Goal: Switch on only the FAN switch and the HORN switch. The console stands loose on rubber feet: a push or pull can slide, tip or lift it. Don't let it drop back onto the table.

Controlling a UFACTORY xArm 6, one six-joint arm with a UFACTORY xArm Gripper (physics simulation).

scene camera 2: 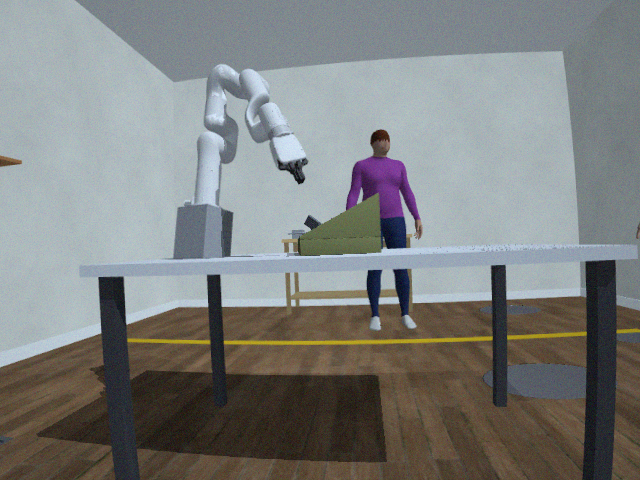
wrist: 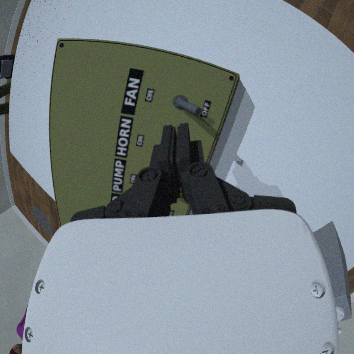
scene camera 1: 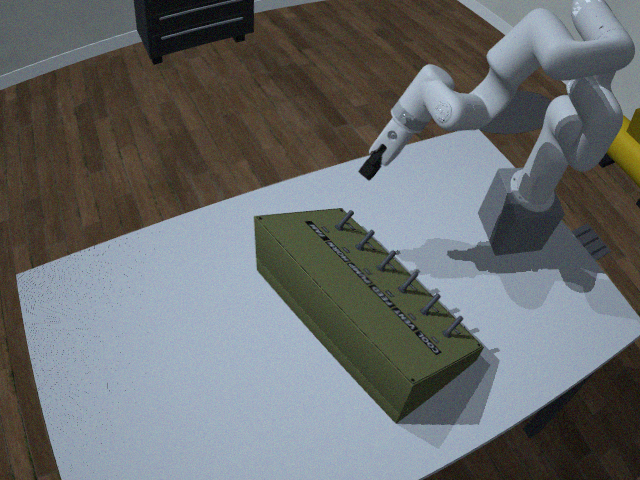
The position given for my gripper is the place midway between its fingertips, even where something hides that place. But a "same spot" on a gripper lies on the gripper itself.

my gripper: scene camera 2; wrist 178,142; scene camera 1
olive console: scene camera 2 357,230; wrist; scene camera 1
same spot on my gripper: (scene camera 2: pixel 296 170) = (scene camera 1: pixel 368 158)
same spot on olive console: (wrist: pixel 108 101) = (scene camera 1: pixel 312 237)
